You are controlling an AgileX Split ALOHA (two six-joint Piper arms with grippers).
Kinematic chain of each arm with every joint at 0, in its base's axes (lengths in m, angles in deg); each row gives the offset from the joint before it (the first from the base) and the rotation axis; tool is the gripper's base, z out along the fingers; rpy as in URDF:
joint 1: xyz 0 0 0.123 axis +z
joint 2: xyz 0 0 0 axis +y
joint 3: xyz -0.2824 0 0.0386 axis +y
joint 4: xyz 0.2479 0 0.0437 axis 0.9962 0 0.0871
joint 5: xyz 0 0 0 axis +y
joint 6: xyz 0.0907 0 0.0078 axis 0.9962 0 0.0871
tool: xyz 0 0 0 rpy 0 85 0
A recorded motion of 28 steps. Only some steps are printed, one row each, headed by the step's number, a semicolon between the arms.
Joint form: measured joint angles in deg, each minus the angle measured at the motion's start. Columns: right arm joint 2, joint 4, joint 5, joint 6, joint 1, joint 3; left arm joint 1, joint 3, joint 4, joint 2, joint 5, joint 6.
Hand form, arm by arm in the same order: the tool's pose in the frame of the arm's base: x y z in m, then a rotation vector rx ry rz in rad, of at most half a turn. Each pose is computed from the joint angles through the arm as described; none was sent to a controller.
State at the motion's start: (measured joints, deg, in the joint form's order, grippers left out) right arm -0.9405 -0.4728 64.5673 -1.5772 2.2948 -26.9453; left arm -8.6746 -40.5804 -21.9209 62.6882 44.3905 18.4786
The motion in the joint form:
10: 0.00 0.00 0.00 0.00 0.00 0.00; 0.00 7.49 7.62 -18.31 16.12 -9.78
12: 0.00 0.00 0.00 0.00 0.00 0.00; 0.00 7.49 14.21 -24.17 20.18 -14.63
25: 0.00 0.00 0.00 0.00 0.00 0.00; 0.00 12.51 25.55 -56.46 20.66 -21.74
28: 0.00 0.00 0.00 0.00 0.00 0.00; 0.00 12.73 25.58 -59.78 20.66 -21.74
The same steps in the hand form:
10: -0.0069 -0.0010 0.2636 -0.0711 2.1225 -0.0026; 0.1086 -0.0364 0.2611 0.3047 2.7026 -0.3311
12: -0.0069 -0.0010 0.2636 -0.0711 2.1225 -0.0026; 0.0896 -0.0248 0.2673 0.2534 2.6925 -0.2070
25: -0.0069 -0.0010 0.2636 -0.0711 2.1225 -0.0026; 0.0094 0.0039 0.2685 0.1043 2.2334 -0.0346
28: -0.0069 -0.0010 0.2636 -0.0711 2.1225 -0.0026; 0.0014 0.0051 0.2677 0.0996 2.1796 -0.0398

